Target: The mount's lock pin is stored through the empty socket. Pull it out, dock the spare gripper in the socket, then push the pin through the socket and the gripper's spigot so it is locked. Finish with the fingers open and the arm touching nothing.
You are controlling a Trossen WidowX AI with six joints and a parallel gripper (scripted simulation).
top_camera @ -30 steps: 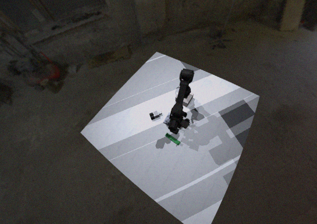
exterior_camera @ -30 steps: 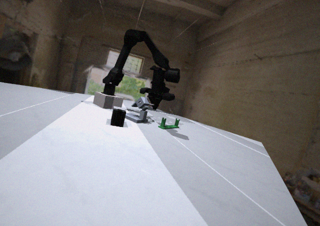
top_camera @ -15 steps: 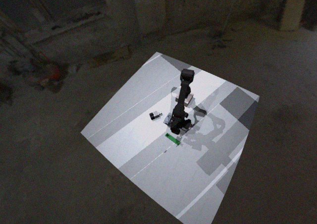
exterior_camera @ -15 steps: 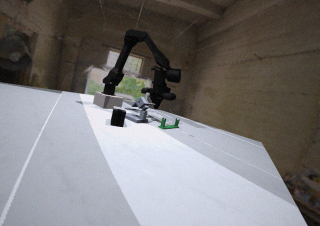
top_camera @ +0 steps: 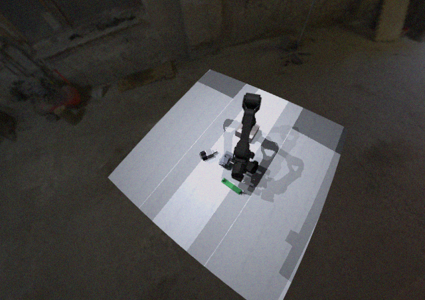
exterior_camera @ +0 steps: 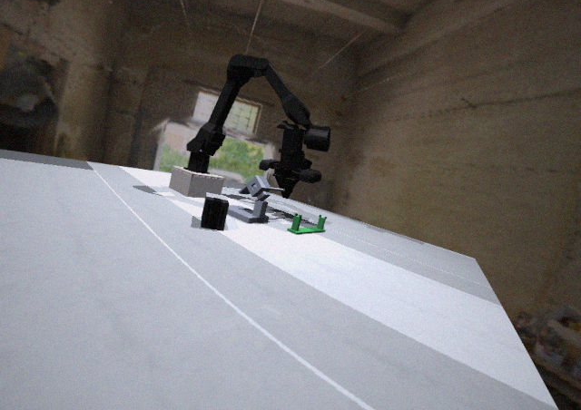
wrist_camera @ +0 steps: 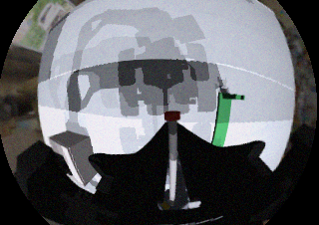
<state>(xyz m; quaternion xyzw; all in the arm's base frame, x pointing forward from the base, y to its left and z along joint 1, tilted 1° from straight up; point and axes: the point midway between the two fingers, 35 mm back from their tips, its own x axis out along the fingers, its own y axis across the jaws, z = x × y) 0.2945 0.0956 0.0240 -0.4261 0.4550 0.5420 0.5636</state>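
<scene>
Now: the green cradle 11 cm ahead of my gripper tip, 4 cm to the right of it and 4 cm below it. From my gripper tip the other things lie so: grey mount 2 cm behind, 13 cm to the right, 1 cm below; then black spare gripper 2 cm behind, 26 cm to the right, 4 cm below.
</scene>
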